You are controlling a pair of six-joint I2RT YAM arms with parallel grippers.
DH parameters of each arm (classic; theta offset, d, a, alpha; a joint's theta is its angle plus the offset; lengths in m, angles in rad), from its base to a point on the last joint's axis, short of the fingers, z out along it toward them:
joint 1: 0 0.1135 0.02 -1.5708
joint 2: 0 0 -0.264 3.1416
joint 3: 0.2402 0 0.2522 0
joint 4: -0.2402 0 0.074 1.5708
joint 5: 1.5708 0 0 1.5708
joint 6: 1.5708 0.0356 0 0
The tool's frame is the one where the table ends.
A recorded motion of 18 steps. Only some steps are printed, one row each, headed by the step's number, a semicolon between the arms.
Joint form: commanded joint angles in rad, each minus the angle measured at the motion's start. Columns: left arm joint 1, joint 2, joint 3, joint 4, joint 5, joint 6; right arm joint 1, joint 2, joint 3, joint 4, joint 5, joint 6.
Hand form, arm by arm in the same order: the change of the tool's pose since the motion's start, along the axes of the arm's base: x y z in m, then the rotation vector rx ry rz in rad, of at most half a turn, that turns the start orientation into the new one. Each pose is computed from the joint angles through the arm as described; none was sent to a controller.
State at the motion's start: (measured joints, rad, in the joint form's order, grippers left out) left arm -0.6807 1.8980 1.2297 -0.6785 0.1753 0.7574; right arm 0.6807 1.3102 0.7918 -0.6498 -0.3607 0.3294
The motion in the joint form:
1: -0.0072 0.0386 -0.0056 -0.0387 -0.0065 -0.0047; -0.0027 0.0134 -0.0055 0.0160 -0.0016 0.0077
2: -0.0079 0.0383 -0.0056 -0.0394 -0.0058 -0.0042; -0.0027 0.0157 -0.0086 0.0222 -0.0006 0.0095
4: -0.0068 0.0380 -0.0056 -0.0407 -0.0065 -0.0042; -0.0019 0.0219 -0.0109 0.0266 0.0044 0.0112
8: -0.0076 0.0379 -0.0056 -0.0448 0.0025 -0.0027; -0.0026 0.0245 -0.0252 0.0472 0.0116 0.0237
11: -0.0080 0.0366 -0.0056 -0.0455 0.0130 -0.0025; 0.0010 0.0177 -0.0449 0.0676 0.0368 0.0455
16: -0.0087 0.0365 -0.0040 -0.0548 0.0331 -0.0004; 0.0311 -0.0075 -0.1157 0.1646 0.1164 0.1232
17: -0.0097 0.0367 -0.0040 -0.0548 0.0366 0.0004; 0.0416 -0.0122 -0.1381 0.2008 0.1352 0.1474
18: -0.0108 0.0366 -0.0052 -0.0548 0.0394 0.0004; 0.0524 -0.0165 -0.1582 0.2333 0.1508 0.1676
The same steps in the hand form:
1: -0.0047 0.0008 -0.0152 0.0572 0.0613 -0.0015; 0.0018 0.0007 -0.0038 -0.0002 0.0071 -0.0087
2: -0.0050 0.0007 -0.0151 0.0570 0.0620 -0.0028; 0.0020 0.0008 -0.0049 -0.0003 0.0068 -0.0106
4: -0.0048 0.0011 -0.0150 0.0581 0.0623 -0.0015; 0.0024 0.0012 -0.0068 -0.0063 0.0079 -0.0133
8: -0.0055 0.0009 -0.0150 0.0539 0.0706 -0.0054; 0.0025 0.0007 -0.0106 -0.0083 0.0071 -0.0276
11: -0.0060 0.0006 -0.0145 0.0455 0.0767 -0.0079; 0.0009 -0.0005 -0.0141 -0.0196 -0.0027 -0.0529
16: -0.0071 0.0003 -0.0141 0.0350 0.0945 -0.0141; -0.0060 -0.0007 -0.0249 -0.0308 -0.0512 -0.1244
17: -0.0074 -0.0001 -0.0141 0.0326 0.0966 -0.0165; -0.0081 -0.0001 -0.0286 -0.0266 -0.0644 -0.1437
18: -0.0079 -0.0003 -0.0143 0.0312 0.0992 -0.0181; -0.0102 0.0006 -0.0318 -0.0214 -0.0761 -0.1579

